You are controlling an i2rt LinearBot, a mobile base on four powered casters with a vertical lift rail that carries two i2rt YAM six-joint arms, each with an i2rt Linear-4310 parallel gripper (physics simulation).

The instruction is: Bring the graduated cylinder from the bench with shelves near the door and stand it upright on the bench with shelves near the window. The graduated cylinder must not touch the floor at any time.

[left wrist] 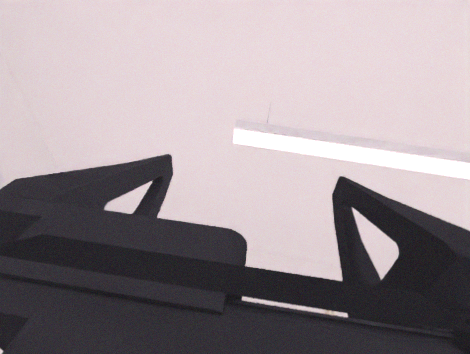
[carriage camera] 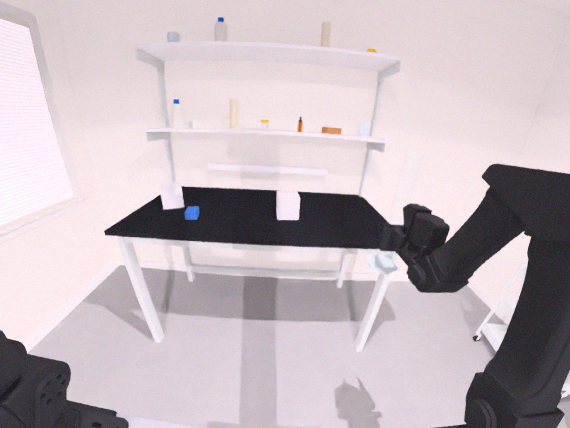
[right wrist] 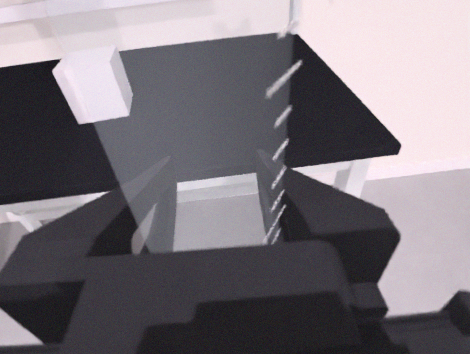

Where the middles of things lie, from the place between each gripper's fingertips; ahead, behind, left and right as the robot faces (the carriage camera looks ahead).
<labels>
My left gripper is now 630 mm to the left of the graduated cylinder [carriage camera: 412, 160], 410 mm short of it and 240 mm above it.
The graduated cylinder is 60 mm above my right hand and 50 mm behind it.
</labels>
